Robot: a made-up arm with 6 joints.
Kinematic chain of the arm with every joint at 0, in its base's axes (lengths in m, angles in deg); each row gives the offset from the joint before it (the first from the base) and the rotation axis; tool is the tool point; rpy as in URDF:
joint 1: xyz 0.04 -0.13 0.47 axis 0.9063 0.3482 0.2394
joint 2: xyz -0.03 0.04 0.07 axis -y
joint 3: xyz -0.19 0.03 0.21 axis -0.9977 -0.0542 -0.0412
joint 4: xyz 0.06 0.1 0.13 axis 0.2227 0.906 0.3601
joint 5: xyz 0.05 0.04 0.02 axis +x
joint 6: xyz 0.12 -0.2 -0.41 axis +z
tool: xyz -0.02 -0.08 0.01 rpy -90 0 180
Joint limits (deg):
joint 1: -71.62..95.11
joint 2: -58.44..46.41
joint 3: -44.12..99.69
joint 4: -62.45..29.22
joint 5: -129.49..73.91
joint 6: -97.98..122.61
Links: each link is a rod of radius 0.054 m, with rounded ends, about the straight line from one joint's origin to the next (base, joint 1, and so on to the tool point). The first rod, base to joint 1, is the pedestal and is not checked.
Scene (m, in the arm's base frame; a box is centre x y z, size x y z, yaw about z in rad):
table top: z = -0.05
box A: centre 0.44 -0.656 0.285 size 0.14 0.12 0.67 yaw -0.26
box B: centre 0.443 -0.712 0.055 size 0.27 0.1 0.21 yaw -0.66
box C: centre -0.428 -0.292 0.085 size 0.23 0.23 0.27 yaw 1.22
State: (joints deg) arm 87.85 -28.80 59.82 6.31 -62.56 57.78
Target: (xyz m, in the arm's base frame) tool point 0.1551 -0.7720 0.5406
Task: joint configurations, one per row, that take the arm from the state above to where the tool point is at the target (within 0.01 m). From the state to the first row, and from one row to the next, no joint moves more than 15 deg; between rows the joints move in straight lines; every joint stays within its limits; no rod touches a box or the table.
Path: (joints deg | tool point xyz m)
1: 74.80 -22.77 65.12 11.59 -62.12 54.52 | 0.5713 -0.4345 0.6387
2: 61.74 -16.73 70.43 16.86 -61.69 51.27 | 0.4983 -0.4435 0.7632
3: 48.69 -10.70 75.73 22.14 -61.25 48.01 | 0.4100 -0.4167 0.8776
4: 60.85 2.38 67.21 13.60 -58.33 49.15 | 0.3446 -0.5746 0.8160
5: 73.02 15.46 58.68 5.05 -55.42 50.30 | 0.2596 -0.7013 0.6962
6: 85.18 28.55 50.16 -3.49 -52.51 51.44 | 0.1551 -0.7720 0.5406

